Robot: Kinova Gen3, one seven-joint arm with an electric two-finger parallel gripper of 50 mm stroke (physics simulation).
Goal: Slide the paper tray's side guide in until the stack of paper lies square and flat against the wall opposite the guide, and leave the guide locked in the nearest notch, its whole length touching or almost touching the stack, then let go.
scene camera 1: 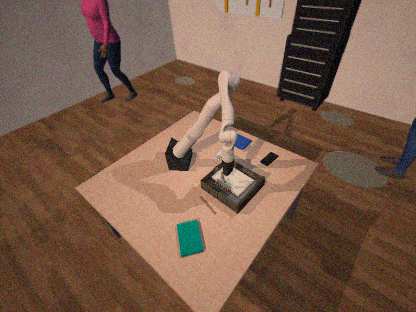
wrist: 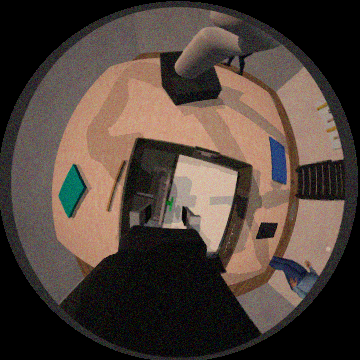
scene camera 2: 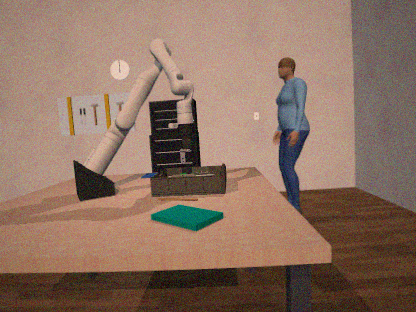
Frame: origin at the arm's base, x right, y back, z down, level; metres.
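Where they show: gripper, between the fingertips: (scene camera 1: 224, 176) (wrist: 166, 211) (scene camera 2: 183, 162); arm's base, origin of its link: (scene camera 1: 178, 153) (wrist: 186, 68) (scene camera 2: 93, 171).
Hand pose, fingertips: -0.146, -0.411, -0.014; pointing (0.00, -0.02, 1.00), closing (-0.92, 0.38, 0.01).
Observation:
Each offset is from my fingertips to the top centre of the thing, as dx, dy, dz. "pt": to the spot under its first point.
The paper tray @(-0.053, -0.014, +0.037) (scene camera 1: 238, 204) (scene camera 2: 187, 187) (wrist: 245, 181) is a dark open box. The white paper stack @(-0.083, +0.021, +0.090) (scene camera 1: 242, 183) (wrist: 212, 182) lies in its right part in the wrist view, near the right wall; whether it touches that wall is unclear. The side guide @(pt +0.025, +0.015, +0.110) (wrist: 162, 192) is a grey upright strip along the stack's left side, with a green tab @(pt -0.004, +0.007, +0.051) (wrist: 170, 203) (scene camera 2: 185, 174). Any small gap between guide and stack, and the notch, cannot be made out. My gripper (wrist: 166, 211) (scene camera 2: 185, 159) is open and empty, pointing down a little above the tray near the guide. Its body hides the tray's near part in the wrist view.
A brown stick @(+0.174, -0.042, +0.125) (scene camera 1: 208, 205) (wrist: 116, 186) and a green book @(+0.386, -0.180, +0.114) (scene camera 1: 190, 238) (scene camera 2: 187, 217) (wrist: 73, 191) lie on the guide side of the tray. A blue flat item @(-0.398, +0.373, +0.124) (scene camera 1: 243, 141) (wrist: 278, 160) and a black phone-like item @(-0.461, +0.043, +0.124) (scene camera 1: 269, 159) (wrist: 266, 230) lie beyond the opposite wall.

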